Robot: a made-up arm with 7 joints.
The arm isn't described. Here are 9 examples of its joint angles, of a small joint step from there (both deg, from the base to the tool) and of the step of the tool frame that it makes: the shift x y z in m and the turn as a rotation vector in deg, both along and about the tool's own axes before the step.
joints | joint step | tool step
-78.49 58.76 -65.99 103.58 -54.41 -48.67 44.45 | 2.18 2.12 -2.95 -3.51 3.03 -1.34 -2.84 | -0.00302 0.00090 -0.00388 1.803 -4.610 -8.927
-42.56 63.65 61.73 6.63 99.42 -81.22 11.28 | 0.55 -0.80 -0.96 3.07 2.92 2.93 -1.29 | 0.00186 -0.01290 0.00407 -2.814 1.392 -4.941
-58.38 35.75 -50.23 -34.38 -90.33 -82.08 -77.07 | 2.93 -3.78 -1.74 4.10 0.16 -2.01 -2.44 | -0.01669 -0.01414 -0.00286 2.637 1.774 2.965
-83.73 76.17 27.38 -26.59 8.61 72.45 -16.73 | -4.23 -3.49 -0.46 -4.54 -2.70 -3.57 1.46 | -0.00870 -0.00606 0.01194 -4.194 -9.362 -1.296
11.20 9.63 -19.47 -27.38 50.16 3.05 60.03 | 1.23 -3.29 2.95 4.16 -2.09 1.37 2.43 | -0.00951 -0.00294 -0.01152 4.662 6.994 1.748
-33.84 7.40 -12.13 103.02 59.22 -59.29 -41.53 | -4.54 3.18 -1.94 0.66 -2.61 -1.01 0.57 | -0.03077 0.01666 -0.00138 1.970 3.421 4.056
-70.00 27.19 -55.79 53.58 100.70 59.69 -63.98 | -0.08 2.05 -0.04 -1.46 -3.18 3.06 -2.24 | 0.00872 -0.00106 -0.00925 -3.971 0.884 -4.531
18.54 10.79 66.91 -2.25 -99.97 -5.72 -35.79 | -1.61 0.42 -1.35 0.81 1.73 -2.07 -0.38 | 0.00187 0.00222 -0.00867 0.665 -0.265 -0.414
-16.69 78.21 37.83 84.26 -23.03 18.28 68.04 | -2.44 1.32 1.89 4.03 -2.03 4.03 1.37 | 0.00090 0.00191 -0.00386 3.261 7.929 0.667
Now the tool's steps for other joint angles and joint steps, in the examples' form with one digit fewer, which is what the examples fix.
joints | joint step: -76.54 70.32 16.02 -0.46 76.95 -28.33 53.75 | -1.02 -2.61 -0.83 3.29 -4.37 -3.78 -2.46
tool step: -0.0058 -0.0078 0.0102 -7.06 4.36 -1.76
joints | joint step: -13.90 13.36 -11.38 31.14 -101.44 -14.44 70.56 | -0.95 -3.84 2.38 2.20 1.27 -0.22 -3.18
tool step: 0.0020 -0.0009 -0.0131 -1.32 2.46 -1.87
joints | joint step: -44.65 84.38 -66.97 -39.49 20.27 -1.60 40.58 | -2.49 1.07 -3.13 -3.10 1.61 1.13 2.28
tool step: 0.0010 0.0031 0.0077 0.39 -2.56 1.80
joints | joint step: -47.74 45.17 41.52 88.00 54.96 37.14 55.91 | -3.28 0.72 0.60 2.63 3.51 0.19 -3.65
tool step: -0.0014 0.0084 0.0097 0.12 -1.73 -3.48
